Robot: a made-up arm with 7 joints.
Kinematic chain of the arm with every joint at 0, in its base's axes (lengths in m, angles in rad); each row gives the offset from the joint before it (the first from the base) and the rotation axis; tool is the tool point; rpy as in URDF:
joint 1: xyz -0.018 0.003 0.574 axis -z
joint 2: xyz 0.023 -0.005 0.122 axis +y
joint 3: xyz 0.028 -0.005 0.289 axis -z
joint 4: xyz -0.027 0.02 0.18 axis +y
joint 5: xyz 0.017 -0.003 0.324 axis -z
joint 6: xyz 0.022 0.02 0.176 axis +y
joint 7: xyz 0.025 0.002 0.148 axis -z
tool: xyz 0.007 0.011 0.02 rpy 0 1.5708 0
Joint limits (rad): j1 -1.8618..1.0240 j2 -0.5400..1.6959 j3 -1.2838..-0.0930 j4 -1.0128..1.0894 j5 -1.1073..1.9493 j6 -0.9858..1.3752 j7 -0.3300..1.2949
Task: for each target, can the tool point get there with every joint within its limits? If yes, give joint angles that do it. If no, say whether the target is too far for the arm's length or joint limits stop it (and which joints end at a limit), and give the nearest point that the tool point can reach.
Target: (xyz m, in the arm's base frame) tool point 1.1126 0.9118 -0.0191
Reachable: no: too far | nearest point 0.7968 0.6579 0.2579 | short by 0.491 m
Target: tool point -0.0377 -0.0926 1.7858
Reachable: yes | joints -0.5761 0.2615 -0.2562 -0.6520 0.1439 -0.2071 0.3530
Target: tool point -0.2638 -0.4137 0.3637
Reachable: no: joint limits stop it (at a limit: joint 1, joint 2, joint 3, joint 4, joint 6) | nearest point 0.1686 -0.5183 0.1171 | short by 0.509 m
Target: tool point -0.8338 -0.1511 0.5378
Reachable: no: joint limits stop it (at a limit: joint 2, joint 3, joint 4, joint 6, joint 7) | nearest point -0.8391 -0.1521 1.0190 | short by 0.481 m
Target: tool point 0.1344 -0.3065 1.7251
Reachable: yes | joints -1.0876 0.0745 -0.7691 -0.6336 -0.7076 -0.3490 0.6875
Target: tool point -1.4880 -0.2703 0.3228
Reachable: no: too far | nearest point -0.8434 -0.1505 1.0222 | short by 0.959 m
